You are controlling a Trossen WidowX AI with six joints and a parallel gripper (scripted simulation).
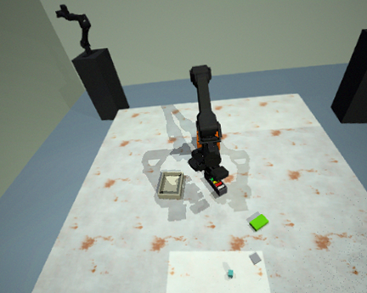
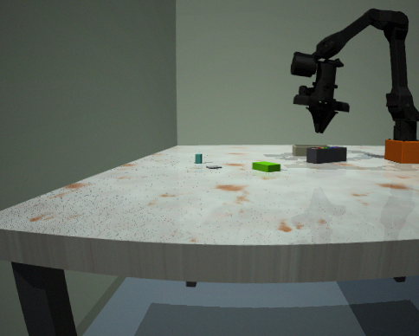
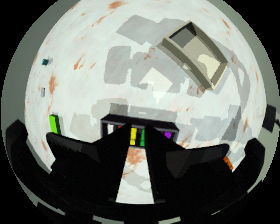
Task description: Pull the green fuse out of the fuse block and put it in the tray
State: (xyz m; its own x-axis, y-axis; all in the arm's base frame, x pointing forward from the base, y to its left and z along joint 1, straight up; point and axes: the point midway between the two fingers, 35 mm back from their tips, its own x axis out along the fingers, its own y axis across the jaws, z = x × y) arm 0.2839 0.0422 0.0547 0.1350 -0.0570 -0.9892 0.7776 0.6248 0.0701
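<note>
Now: the green fuse 60 mm below my gripper tip, 30 mm behind it and 20 mm to the left of it. Also, from my gripper tip: grey square 280 mm ahead, 180 mm to the left, 80 mm below; then small teal cube 340 mm ahead, 100 mm to the left, 70 mm below; then beige tray 180 mm to the right, 80 mm below.
</note>
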